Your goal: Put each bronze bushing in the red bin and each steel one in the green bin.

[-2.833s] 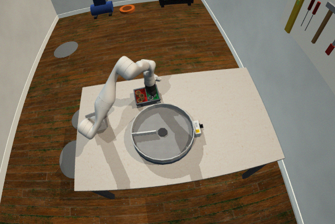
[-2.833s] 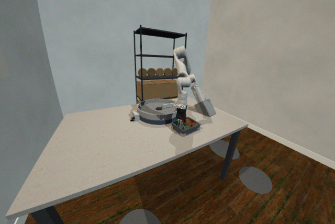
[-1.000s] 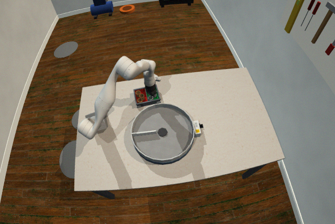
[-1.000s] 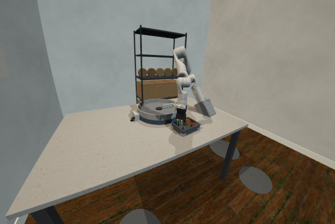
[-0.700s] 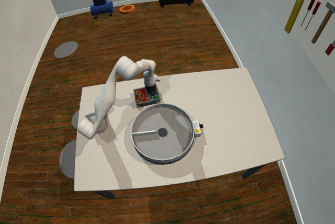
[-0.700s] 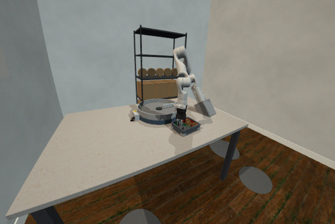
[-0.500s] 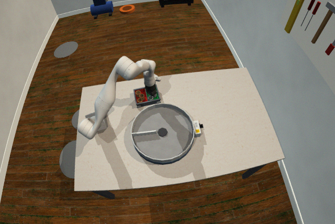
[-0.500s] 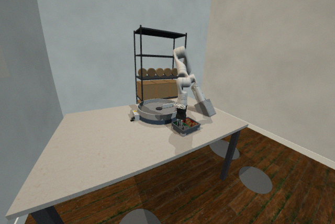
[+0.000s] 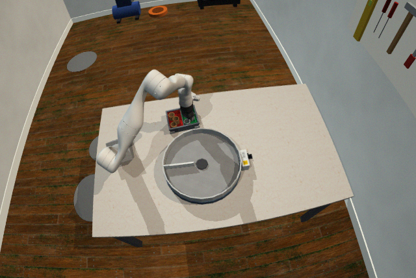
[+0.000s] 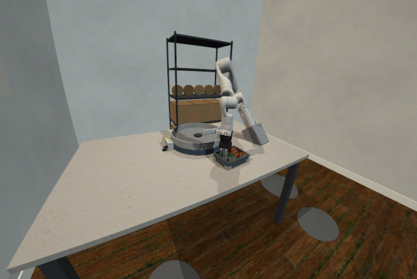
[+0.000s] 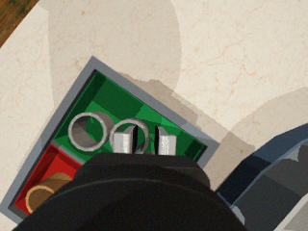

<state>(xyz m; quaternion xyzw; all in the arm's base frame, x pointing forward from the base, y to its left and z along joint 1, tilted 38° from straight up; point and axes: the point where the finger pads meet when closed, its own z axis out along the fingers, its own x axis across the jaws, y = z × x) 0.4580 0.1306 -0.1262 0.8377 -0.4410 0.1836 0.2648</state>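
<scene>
My gripper is now 6 cm past the bin, 1 cm to the right of it and 2 cm above it. The rest, counted from my hand: grey turntable 33 cm to the right, 1 cm above.
</scene>
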